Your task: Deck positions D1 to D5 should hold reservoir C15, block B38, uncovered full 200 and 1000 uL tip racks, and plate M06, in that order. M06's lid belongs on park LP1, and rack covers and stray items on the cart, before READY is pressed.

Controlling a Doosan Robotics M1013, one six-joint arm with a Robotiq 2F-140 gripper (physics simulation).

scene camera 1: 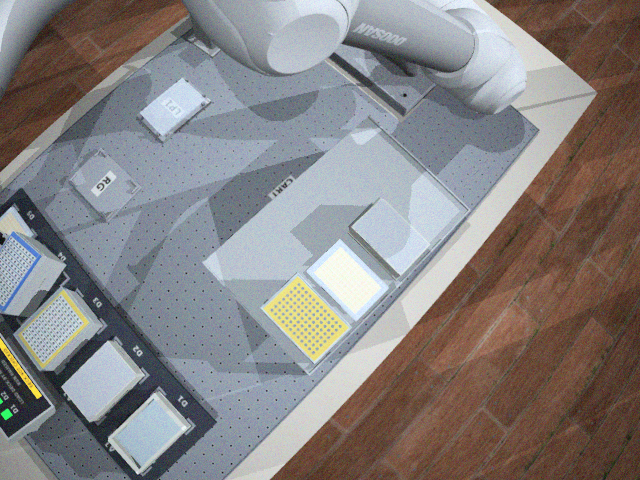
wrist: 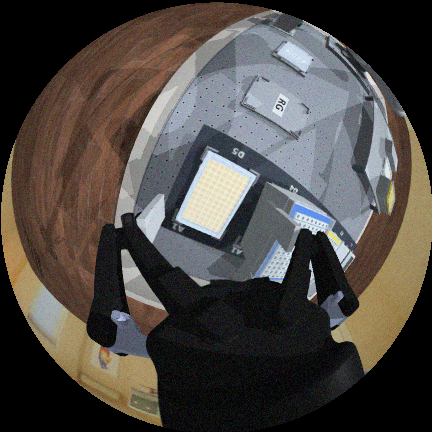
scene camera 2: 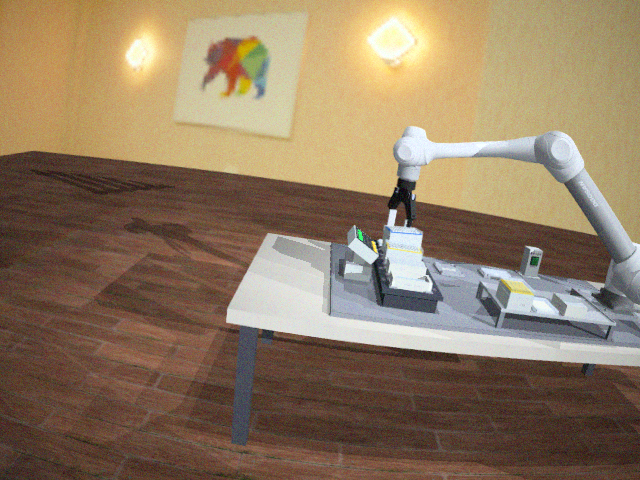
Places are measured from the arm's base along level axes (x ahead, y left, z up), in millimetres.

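Pixels of known places: gripper, between the fingertips: (wrist: 215, 207); arm's base, origin of its link: (scene camera 2: 615, 304).
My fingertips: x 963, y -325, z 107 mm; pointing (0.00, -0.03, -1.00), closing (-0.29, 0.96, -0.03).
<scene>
Ahead of a thing's pixels: the offset from my fingertips to its top centre. "*": to the spot under its first point.
My gripper (scene camera 2: 401, 219) (wrist: 215, 207) is open and empty, its fingers above the D5 end of the deck. Below it in the wrist view, an uncovered cream plate @(dx +4, dy +3, dz -52 mm) (wrist: 216, 196) (scene camera 1: 15, 222) sits at D5. A blue-rimmed tip rack @(dx +8, dy +122, dz +41 mm) (scene camera 1: 18, 268) (wrist: 310, 219) stands at D4, partly behind a finger in the wrist view. A yellow-rimmed tip rack @(dx +26, dy +250, dz +4 mm) (scene camera 1: 54, 330) is at D3, a plain pale block @(dx +37, dy +374, dz -25 mm) (scene camera 1: 103, 381) at D2 and a blue-filled reservoir @(dx +48, dy +497, dz -35 mm) (scene camera 1: 149, 428) at D1. A clear lid @(dx -461, dy +49, dz -107 mm) (scene camera 1: 173, 108) (wrist: 295, 56) lies on LP1.
The cart @(dx -457, dy +529, dz -59 mm) (scene camera 1: 258, 237) bears a yellow perforated box @(dx -289, dy +579, dz +6 mm) (scene camera 1: 306, 319) (scene camera 2: 514, 294), a cream plate @(dx -396, dy +591, dz -48 mm) (scene camera 1: 347, 279) and a plain pale piece @(dx -504, dy +602, dz -23 mm) (scene camera 1: 390, 237). The RG nest @(dx -232, dy +60, dz -111 mm) (scene camera 1: 93, 173) (wrist: 265, 102) lies between LP1 and the deck. A green-buttoned post @(dx -670, dy -29, dz +5 mm) (scene camera 2: 532, 260) and a tilted status panel @(* dx +193, dy +336, dz +2 mm) (scene camera 2: 361, 245) stand on the table.
</scene>
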